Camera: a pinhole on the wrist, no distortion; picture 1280 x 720 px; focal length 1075.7 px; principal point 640.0 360.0 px. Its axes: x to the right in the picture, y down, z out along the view. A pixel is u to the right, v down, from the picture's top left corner.
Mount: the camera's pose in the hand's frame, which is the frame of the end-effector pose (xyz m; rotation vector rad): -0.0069 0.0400 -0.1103 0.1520 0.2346 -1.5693
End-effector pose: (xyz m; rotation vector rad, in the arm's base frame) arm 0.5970 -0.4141 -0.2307 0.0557 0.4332 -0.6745
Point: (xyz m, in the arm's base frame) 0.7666 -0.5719 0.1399
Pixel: 555.6 437.3
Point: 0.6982 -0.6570 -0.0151
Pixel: 852.1 643.3
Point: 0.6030 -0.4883 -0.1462
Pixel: 876.9 408.6
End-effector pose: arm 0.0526 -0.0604 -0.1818 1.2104 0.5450 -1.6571
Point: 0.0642 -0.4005 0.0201
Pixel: outside the picture
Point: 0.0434 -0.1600 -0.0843
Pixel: 311.6 123.1
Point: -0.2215 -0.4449 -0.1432
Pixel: 588.4 585.8
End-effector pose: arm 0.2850 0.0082 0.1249 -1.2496 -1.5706 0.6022
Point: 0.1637 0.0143 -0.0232
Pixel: 218.4 92.1
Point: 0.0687 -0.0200 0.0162
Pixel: 532.5 85.6
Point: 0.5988 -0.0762 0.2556
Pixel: behind the camera
